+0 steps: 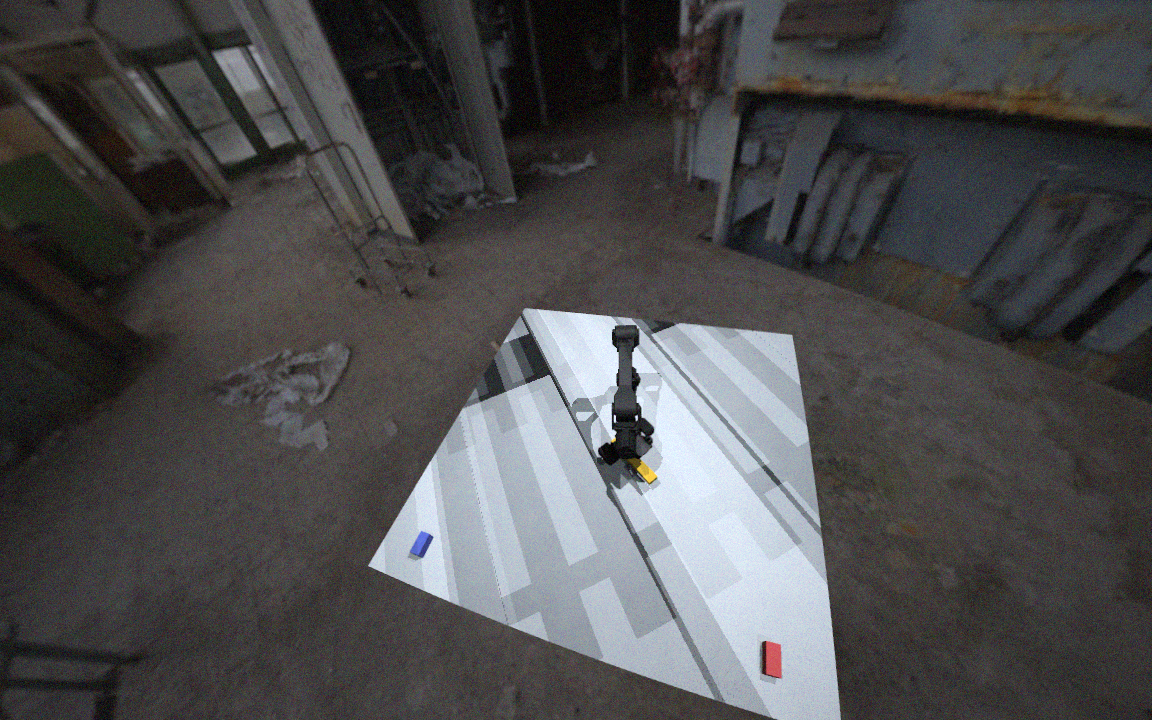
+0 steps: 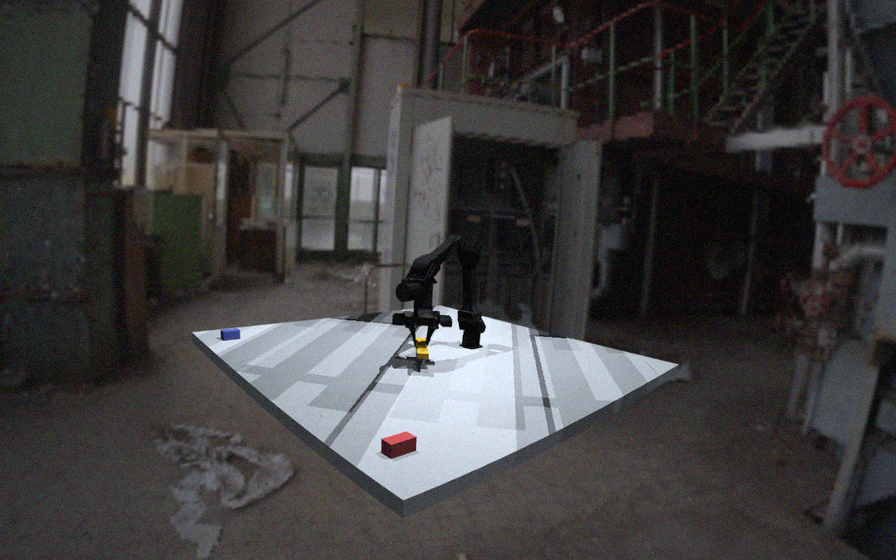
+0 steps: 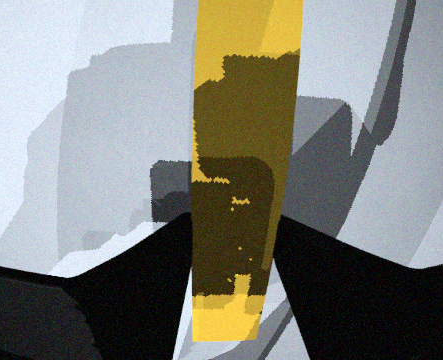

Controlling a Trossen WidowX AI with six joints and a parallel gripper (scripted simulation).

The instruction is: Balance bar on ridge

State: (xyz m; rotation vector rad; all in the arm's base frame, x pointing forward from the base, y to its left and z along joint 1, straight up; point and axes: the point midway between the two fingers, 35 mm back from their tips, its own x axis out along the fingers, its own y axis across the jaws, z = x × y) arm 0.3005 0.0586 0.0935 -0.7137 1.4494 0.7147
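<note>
Now: gripper tip 2 cm to the right of the yellow bar and 2 cm short of it. From my gripper tip the other things lie so: blue block: 56 cm to the right, 44 cm ahead, 4 cm below; red block: 44 cm to the left, 44 cm ahead, 4 cm below.
</note>
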